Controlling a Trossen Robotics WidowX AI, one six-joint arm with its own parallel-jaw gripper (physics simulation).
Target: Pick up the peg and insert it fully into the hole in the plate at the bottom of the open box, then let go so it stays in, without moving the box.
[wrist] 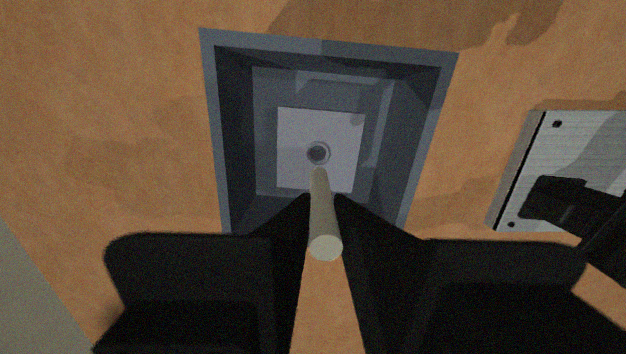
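Pixels of known places: gripper, fingertip midpoint: [321, 200]; arm's base, link origin: [548, 198].
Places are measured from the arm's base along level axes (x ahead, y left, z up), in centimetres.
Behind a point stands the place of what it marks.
A pale grey-green round peg [323, 215] @[x 33.0, y -4.7, z 16.5 cm] is held between the two black fingers of my gripper [321, 200] @[x 33.0, y -4.3, z 14.5 cm], which is shut on it. The peg's far end points down toward the plate and shows just below the hole in the view. A white square plate [295, 172] @[x 35.4, y -1.7, z 3.6 cm] lies at the bottom of the open blue-grey box [212, 125] @[x 42.4, y -6.8, z 7.6 cm]. The plate's round dark hole [317, 153] is uncovered and has a raised-looking ring around it. The fingers hide the box's near wall. How high the peg's tip is above the plate I cannot tell.
A metal plate-like base [590, 135] @[x -0.4, y -8.8, z -0.2 cm] with black parts on it stands on the wood-coloured table [140, 100] @[x 56.5, y -7.4, z -2.2 cm] to the right of the box. A grey-green surface [25, 300] shows at the lower left. The box walls rise around the plate.
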